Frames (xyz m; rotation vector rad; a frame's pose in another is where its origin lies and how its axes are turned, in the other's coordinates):
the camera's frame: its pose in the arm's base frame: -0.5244 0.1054 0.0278 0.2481 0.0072 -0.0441
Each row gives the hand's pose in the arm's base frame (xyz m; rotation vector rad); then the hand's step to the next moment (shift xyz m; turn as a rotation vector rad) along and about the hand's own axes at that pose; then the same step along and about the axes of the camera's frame.
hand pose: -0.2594 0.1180 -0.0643 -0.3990 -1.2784 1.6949
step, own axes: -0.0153 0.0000 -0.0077 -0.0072 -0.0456 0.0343
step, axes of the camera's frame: 0.0136 -0.0091 -0.0049 0.0014 -0.0114 0.0564
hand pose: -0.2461 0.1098 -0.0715 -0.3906 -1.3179 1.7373
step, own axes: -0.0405 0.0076 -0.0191 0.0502 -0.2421 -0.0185
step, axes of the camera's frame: 0.0333 -0.0248 -0.0184 0.0909 0.1159 0.1994
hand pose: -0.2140 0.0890 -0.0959 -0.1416 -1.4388 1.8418
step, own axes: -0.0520 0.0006 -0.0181 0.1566 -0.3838 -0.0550
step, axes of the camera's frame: 0.0461 -0.0223 -0.0202 0.1013 0.2527 0.3174
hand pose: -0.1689 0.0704 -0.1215 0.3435 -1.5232 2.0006
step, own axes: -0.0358 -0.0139 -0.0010 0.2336 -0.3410 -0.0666
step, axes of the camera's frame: 0.0371 -0.0077 -0.0064 0.0156 0.2759 0.3145
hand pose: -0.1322 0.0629 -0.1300 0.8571 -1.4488 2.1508
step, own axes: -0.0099 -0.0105 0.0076 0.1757 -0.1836 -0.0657
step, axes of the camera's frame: 0.0159 -0.0016 0.0031 -0.0372 0.1795 0.1878
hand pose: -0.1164 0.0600 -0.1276 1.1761 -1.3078 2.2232
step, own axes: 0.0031 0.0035 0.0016 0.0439 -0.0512 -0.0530
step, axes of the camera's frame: -0.0031 -0.0035 0.0016 -0.0255 0.0750 0.0329
